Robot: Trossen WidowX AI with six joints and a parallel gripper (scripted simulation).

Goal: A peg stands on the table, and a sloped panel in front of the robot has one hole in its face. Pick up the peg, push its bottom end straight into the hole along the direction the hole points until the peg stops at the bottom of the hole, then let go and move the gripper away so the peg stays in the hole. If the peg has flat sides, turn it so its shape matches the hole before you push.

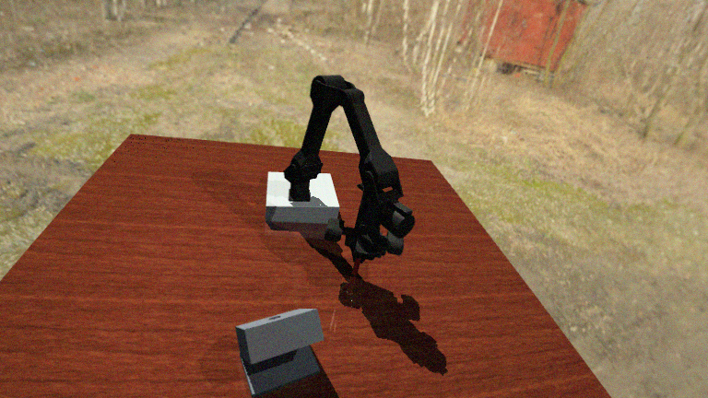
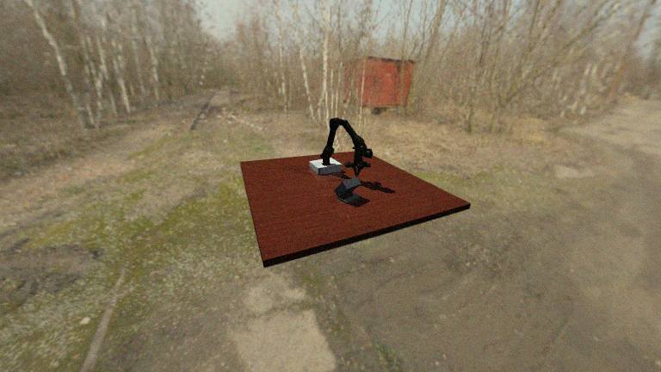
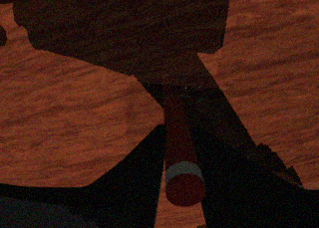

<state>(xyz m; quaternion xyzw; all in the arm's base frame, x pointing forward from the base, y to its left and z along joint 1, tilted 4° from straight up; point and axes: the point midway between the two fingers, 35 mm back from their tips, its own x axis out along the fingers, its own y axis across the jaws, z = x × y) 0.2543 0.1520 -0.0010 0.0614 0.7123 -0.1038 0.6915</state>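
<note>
My gripper tip is 23 cm short of the grey sloped panel, 19 cm to the left of it and 3 cm below it. The rest, counted from my gripper tip: red round peg: 2 cm above.
</note>
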